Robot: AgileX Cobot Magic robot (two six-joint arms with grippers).
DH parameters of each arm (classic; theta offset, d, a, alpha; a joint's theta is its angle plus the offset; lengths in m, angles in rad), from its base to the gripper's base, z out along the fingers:
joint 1: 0 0.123 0 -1.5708
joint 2: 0.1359 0 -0.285 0
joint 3: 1.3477 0 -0.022 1.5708
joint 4: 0 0.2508 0 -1.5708
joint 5: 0 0 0.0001 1.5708
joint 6: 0 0.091 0 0
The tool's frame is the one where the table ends.
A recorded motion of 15 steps. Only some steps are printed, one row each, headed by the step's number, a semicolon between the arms.
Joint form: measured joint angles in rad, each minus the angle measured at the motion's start. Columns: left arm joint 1, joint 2, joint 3, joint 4, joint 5, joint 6; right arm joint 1, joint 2, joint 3, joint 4, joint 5, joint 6.
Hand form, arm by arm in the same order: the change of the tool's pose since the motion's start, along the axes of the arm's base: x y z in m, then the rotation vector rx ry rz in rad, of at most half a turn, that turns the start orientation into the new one. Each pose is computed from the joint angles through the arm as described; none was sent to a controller.
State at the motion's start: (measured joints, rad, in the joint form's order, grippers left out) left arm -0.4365 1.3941 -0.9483 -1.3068 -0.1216 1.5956; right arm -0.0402 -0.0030 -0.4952 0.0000 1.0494 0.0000
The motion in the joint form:
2: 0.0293 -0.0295 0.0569 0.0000 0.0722 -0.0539; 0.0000 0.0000 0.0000 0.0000 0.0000 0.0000
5: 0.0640 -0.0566 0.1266 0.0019 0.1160 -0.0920; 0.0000 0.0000 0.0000 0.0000 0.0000 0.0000
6: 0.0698 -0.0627 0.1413 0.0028 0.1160 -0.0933; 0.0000 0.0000 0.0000 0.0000 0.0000 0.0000
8: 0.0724 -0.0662 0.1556 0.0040 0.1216 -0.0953; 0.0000 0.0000 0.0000 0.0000 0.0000 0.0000
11: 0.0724 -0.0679 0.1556 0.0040 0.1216 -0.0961; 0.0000 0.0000 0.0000 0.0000 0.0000 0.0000
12: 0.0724 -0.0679 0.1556 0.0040 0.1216 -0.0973; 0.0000 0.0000 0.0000 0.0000 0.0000 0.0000
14: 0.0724 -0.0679 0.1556 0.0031 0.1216 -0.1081; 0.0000 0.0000 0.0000 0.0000 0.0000 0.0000
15: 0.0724 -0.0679 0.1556 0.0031 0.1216 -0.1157; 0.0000 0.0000 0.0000 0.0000 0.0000 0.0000
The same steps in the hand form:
2: -0.0094 0.0073 -0.0112 -0.0521 0.0692 -0.0172; 0.0000 0.0000 0.0000 0.0000 0.0000 0.0000
5: -0.0189 0.0182 -0.0266 -0.0792 0.1368 -0.0064; 0.0000 0.0000 0.0000 0.0000 0.0000 0.0000
6: -0.0209 0.0208 -0.0295 -0.0768 0.1447 0.0001; 0.0000 0.0000 0.0000 0.0000 0.0000 0.0000
8: -0.0230 0.0219 -0.0332 -0.0752 0.1573 -0.0013; 0.0000 0.0000 0.0000 0.0000 0.0000 0.0000
11: -0.0233 0.0220 -0.0327 -0.0765 0.1559 -0.0011; 0.0000 0.0000 0.0000 0.0000 0.0000 0.0000
12: -0.0233 0.0220 -0.0327 -0.0775 0.1563 -0.0006; 0.0000 0.0000 0.0000 0.0000 0.0000 0.0000
14: -0.0233 0.0220 -0.0327 -0.0878 0.1599 0.0038; 0.0000 0.0000 0.0000 0.0000 0.0000 0.0000
15: -0.0233 0.0220 -0.0327 -0.0944 0.1622 0.0067; 0.0000 0.0000 0.0000 0.0000 0.0000 0.0000

